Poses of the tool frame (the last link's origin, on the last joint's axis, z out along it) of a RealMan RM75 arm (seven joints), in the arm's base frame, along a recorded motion.
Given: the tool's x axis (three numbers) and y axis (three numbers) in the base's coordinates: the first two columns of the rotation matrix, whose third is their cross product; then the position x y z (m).
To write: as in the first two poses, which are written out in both.
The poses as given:
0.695, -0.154, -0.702, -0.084, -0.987, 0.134, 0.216, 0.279, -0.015
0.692, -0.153, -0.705, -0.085, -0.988, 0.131, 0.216, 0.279, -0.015
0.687, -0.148, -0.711, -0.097, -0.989, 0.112, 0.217, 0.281, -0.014
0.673, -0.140, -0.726, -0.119, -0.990, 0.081, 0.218, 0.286, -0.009
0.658, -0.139, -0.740, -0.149, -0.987, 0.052, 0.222, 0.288, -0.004
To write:
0.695, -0.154, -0.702, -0.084, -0.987, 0.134, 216, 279, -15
0.692, -0.153, -0.705, -0.085, -0.988, 0.131, 216, 279, -15
0.687, -0.148, -0.711, -0.097, -0.989, 0.112, 217, 281, -14
0.673, -0.140, -0.726, -0.119, -0.990, 0.081, 218, 286, -9
0.658, -0.139, -0.740, -0.149, -0.987, 0.052, 222, 288, -4

